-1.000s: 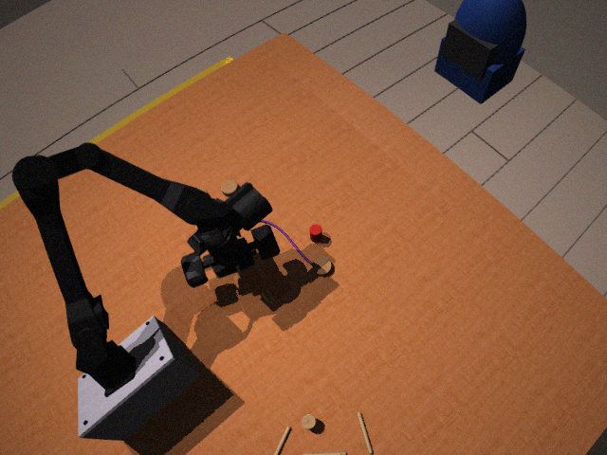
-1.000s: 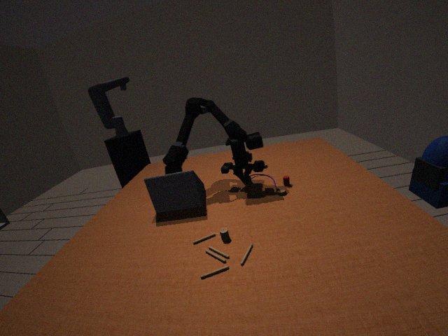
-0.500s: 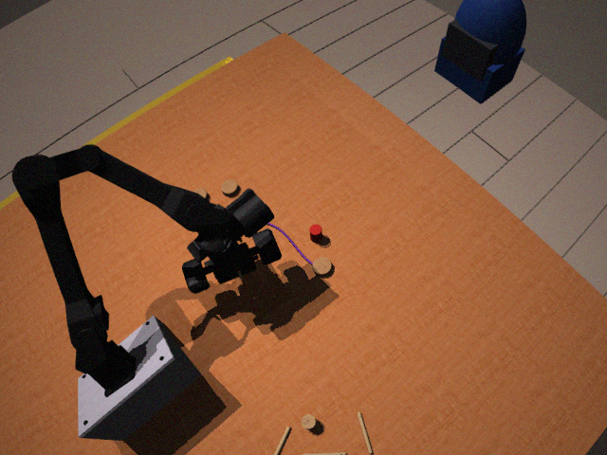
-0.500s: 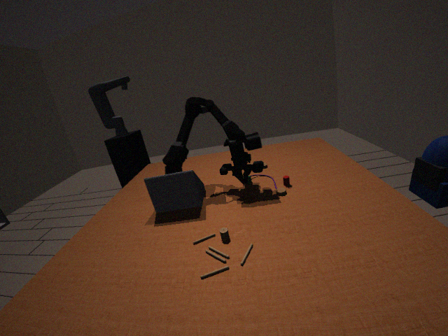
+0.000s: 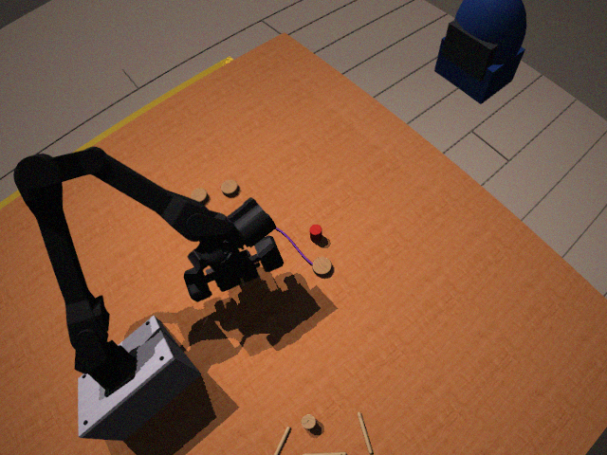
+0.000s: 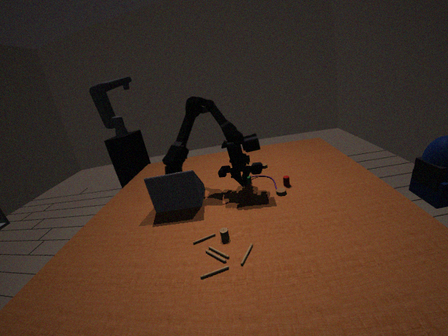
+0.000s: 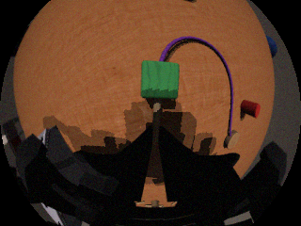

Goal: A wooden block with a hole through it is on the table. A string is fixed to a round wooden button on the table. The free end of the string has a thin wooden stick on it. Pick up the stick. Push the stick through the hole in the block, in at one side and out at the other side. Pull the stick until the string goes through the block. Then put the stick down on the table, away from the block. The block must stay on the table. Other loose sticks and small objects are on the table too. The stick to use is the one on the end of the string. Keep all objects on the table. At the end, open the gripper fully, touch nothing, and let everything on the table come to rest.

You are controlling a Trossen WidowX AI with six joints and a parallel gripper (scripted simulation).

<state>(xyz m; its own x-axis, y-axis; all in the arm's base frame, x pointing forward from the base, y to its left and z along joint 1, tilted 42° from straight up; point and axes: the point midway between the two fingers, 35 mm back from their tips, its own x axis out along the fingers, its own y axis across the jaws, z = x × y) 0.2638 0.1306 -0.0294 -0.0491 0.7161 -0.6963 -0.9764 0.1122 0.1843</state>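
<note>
Right now the green block is 5 cm to the left of my gripper tip, 1 cm ahead of it and 1 cm above it. The rest, counted from my gripper tip: red cylinder 18 cm ahead, 1 cm above; round wooden button 15 cm ahead, 7 cm to the right; thin wooden stick 4 cm to the left, 1 cm ahead, 1 cm above.
</note>
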